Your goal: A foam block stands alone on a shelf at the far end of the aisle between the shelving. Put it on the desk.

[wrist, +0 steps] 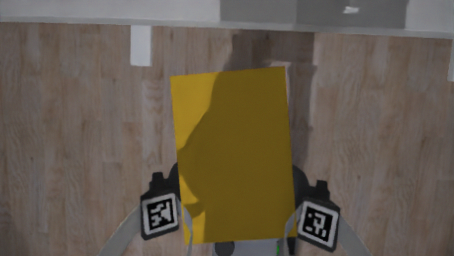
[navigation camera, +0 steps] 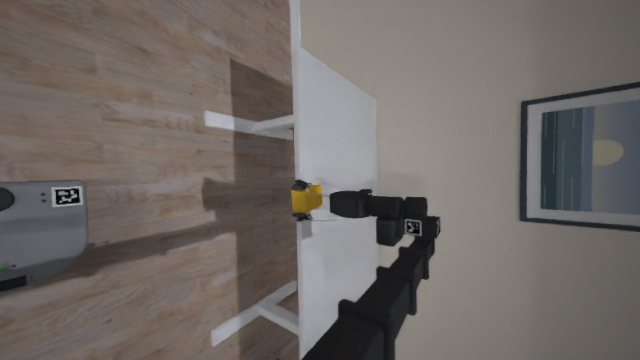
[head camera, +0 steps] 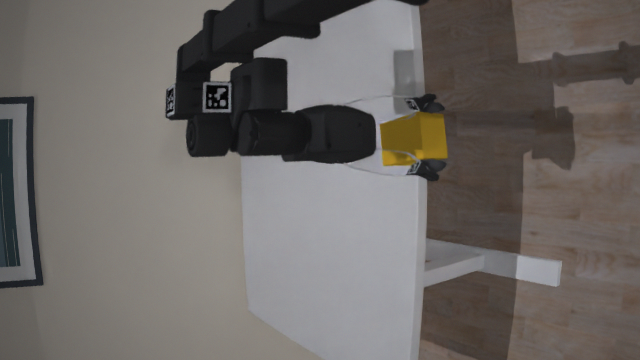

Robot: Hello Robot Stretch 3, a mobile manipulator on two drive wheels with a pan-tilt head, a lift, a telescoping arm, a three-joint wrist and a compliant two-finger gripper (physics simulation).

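Places are measured from the robot's base along level axes (x right, y back, z down), in centimetres.
Pixels of known places: gripper, fingertip midpoint: (navigation camera: 293, 200) (head camera: 441, 137).
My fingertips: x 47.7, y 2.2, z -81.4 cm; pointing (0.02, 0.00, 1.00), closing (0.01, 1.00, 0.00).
Behind a point stands the place of what it marks.
A yellow foam block (head camera: 400, 142) {z -86.5, x 50.7, y 1.5 cm} (navigation camera: 312, 199) {z -86.6, x 49.8, y 2.0 cm} (wrist: 235, 125) is between the two fingers of my gripper (head camera: 431, 136) {z -81.4, x 47.7, y 2.2 cm} (navigation camera: 301, 201) {z -81.4, x 47.7, y 2.2 cm} (wrist: 238, 180) {z -81.4, x 47.7, y 2.2 cm}, which is shut on it. The white desk (head camera: 330, 240) {z -72.0, x 89.3, y -18.9 cm} (navigation camera: 335, 130) {z -72.0, x 87.3, y -24.4 cm} (wrist: 100, 10) stands against the wall. In the head and navigation views the block overlaps the desk's front edge, and a shadow falls on the desk top beside it. The block looks held above desk height; the exact gap is hard to tell. In the wrist view the block shows against the floor, with the desk edge across the top.
My arm (head camera: 285, 20) {z -115.6, x 29.7, y 8.6 cm} (navigation camera: 360, 310) {z -114.9, x 20.2, y 7.8 cm} reaches over the desk. My grey base (navigation camera: 45, 225) {z -16.0, x 8.5, y 8.5 cm} stands on the wooden floor in front of it. White desk legs (head camera: 537, 270) (navigation camera: 220, 120) (wrist: 141, 46) reach down below the front edge. A framed picture (head camera: 6, 200) {z -148.6, x 138.3, y -9.8 cm} (navigation camera: 575, 160) {z -155.7, x 138.2, y -7.6 cm} hangs on the wall.
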